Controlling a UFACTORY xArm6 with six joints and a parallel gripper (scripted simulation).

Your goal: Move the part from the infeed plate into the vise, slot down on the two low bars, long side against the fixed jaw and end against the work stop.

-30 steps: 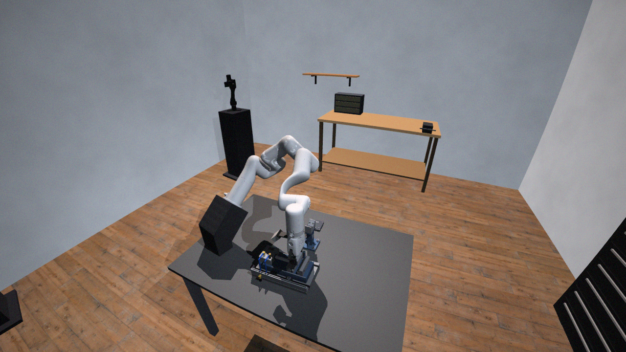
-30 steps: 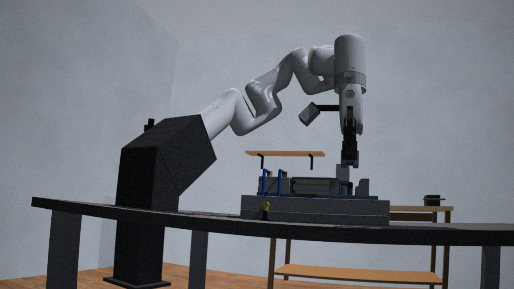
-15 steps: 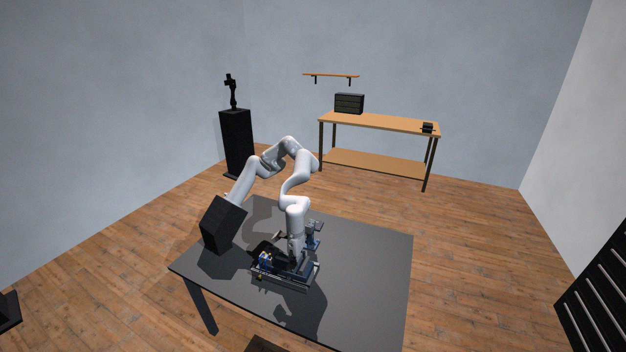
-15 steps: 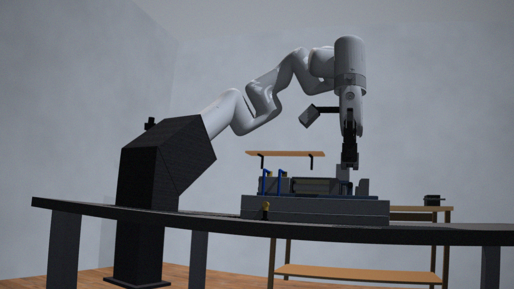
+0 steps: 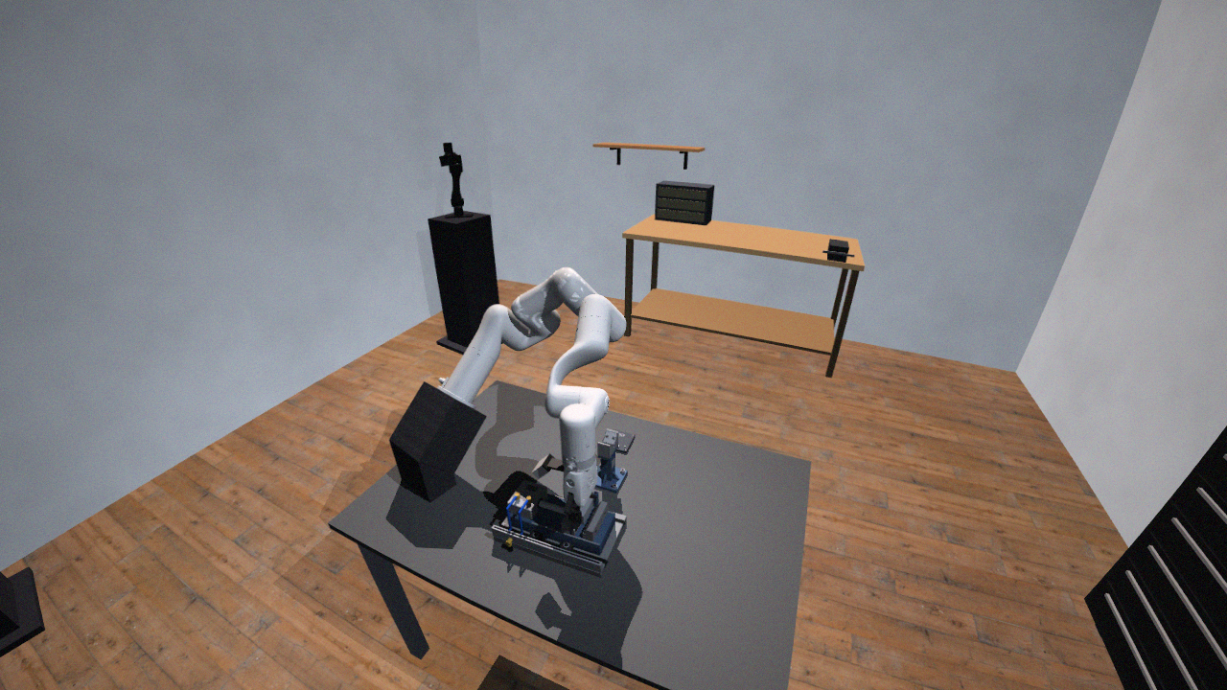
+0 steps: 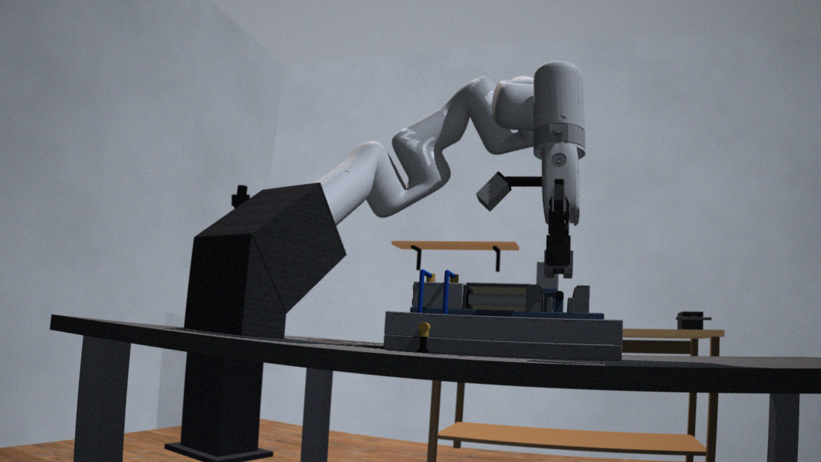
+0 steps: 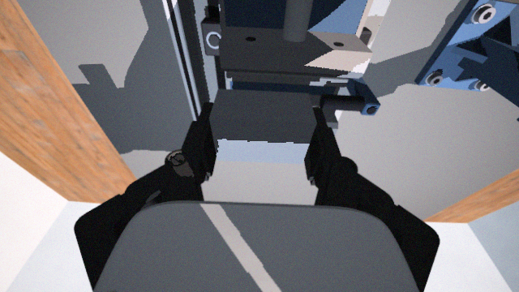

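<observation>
Right now the moving jaw is 6 cm below my hand, 3 cm behind it and 1 cm to the left of it. Round my hand: work stop 7 cm to the left, 5 cm below, 1 cm behind; part 2 cm below; fixed jaw 6 cm below, 3 cm to the left, 3 cm ahead.
</observation>
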